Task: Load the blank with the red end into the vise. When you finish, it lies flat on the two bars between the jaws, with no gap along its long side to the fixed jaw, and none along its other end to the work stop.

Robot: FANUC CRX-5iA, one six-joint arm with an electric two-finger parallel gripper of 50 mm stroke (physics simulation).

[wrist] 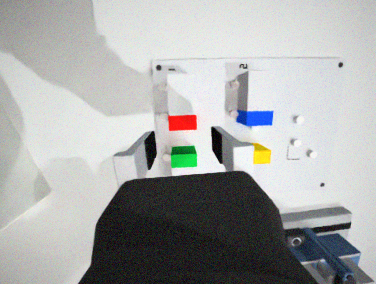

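The blank with the red end lies at the left of the white plate, below the mark 1, its red end toward the gripper. My gripper is open, with nothing between its fingers. It hangs above the plate, and in the view its fingertips stand below the red end, to both sides of the green end. Part of the vise shows at the lower right, with a grey jaw and blue parts. The two bars and the work stop cannot be made out.
The white plate also bears a blank with a blue end, a blank with a green end and a blank with a yellow end, the last two partly hidden by the gripper. Several pegs stand on the plate, some at its right.
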